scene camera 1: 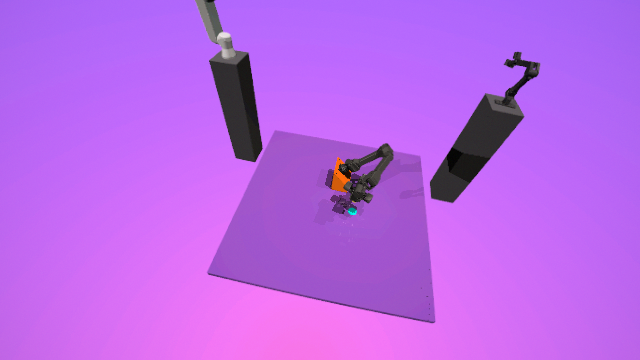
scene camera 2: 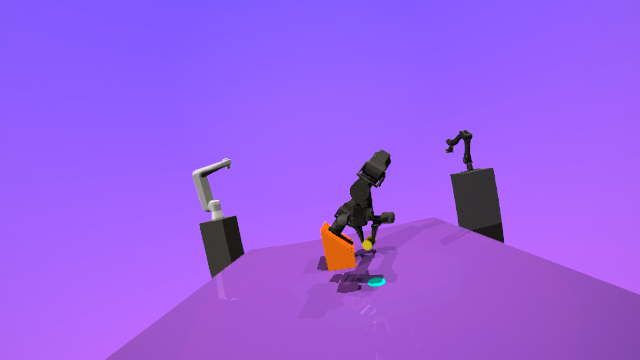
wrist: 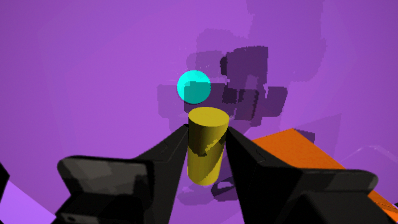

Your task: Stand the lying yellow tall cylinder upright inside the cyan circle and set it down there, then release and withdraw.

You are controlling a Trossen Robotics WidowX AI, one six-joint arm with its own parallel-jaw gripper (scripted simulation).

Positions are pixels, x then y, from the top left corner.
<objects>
my gripper: holds a yellow tall cylinder (wrist: 208, 126)
</objects>
